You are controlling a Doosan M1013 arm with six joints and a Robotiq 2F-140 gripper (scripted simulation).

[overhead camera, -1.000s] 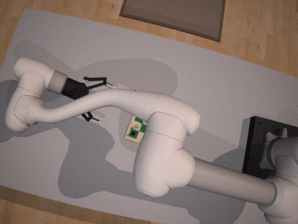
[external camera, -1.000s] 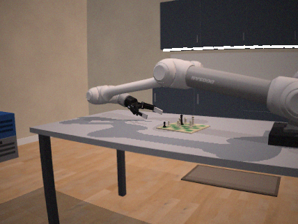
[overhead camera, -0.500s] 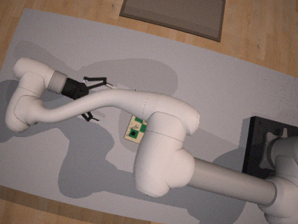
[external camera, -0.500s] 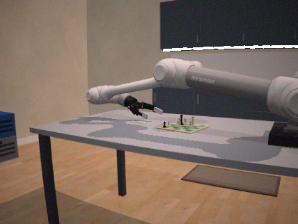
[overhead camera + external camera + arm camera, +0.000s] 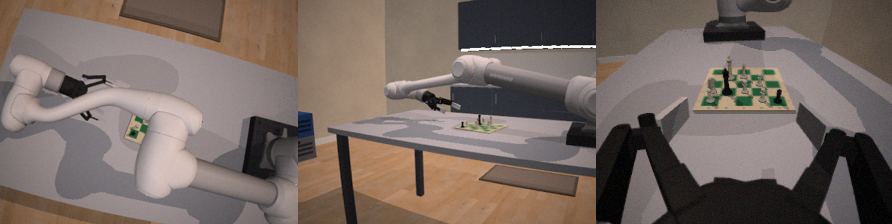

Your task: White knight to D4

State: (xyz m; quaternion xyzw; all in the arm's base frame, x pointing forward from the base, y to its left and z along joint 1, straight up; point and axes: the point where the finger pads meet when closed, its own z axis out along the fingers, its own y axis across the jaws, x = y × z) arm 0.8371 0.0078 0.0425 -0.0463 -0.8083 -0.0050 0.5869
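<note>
My gripper is now 17 cm past the tall black piece, 3 cm to the left of it and 5 cm above it. Also, from my hand: black pawn (13 cm behind, 9 cm to the left, 7 cm below); white knight (18 cm behind, 6 cm to the right, 7 cm below); green-and-cream chessboard (21 cm behind, 2 cm to the left, 8 cm below).
</note>
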